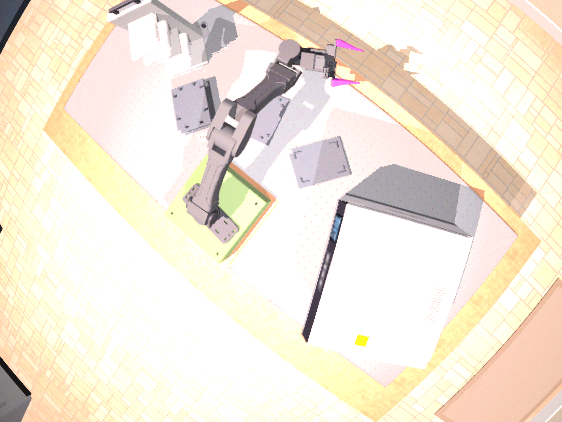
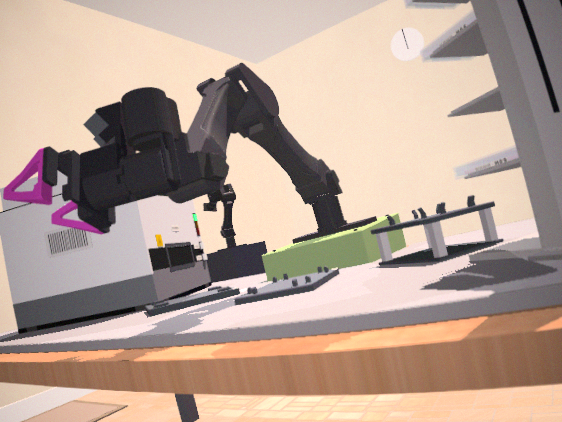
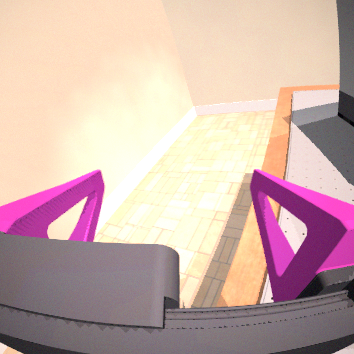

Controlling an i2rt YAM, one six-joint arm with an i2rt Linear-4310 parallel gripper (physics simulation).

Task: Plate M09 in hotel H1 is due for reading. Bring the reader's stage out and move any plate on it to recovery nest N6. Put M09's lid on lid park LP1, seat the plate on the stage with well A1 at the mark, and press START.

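Frame: origin at the arm's base, x right, y up, z back, level; metres.
Where they show: gripper, fingertip midpoint: (image 1: 362, 67) (image 2: 29, 207) (image 3: 176, 177); arm's base, link origin: (image 1: 210, 213) (image 2: 333, 232).
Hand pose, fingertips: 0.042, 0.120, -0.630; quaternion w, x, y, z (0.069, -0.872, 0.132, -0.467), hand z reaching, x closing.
Note:
Things, the pixels of their top centre, and the offset from my fingertips, as dx, dy, dz. "pt": a spot on its surface instead.
- Plate M09, surface spot: (image 2: 492, 165) pt -0.482, -0.089, +0.299
- white reader, top centre: (image 1: 388, 294) (image 2: 99, 178) +0.450, +0.154, +0.363
- low pegged plate, top centre: (image 2: 288, 276) (image 1: 261, 114) -0.150, -0.170, +0.309
- flat corner-bracketed plate, top centre: (image 2: 189, 294) (image 1: 319, 162) +0.081, -0.172, +0.292
- labelled plate, surface spot: (image 2: 457, 30) pt -0.488, +0.071, +0.295
My gripper (image 1: 361, 66) (image 2: 29, 206) (image 3: 176, 177) is open and empty, its magenta fingers wide apart above the table's far edge, pointing outward. Plate M09 (image 2: 492, 165) lies on a low shelf of the hotel (image 1: 182, 20) (image 2: 525, 105), its label facing out. The white reader (image 1: 390, 280) (image 2: 75, 255) stands on the other side of the table. Its stage does not show outside the housing. A raised pegged stand (image 1: 192, 106) (image 2: 434, 218), a low pegged plate (image 1: 270, 122) (image 2: 295, 287) and a flat corner-bracketed plate (image 1: 321, 162) (image 2: 192, 300) carry no plates; their labels are unreadable.
The arm's green base block (image 1: 252, 212) (image 2: 320, 260) stands between hotel and reader. Another labelled plate (image 2: 457, 30) sits higher in the hotel. The wooden table edge (image 2: 280, 370) (image 3: 275, 165) runs below the gripper. A small dark arm (image 2: 228, 215) stands in the background.

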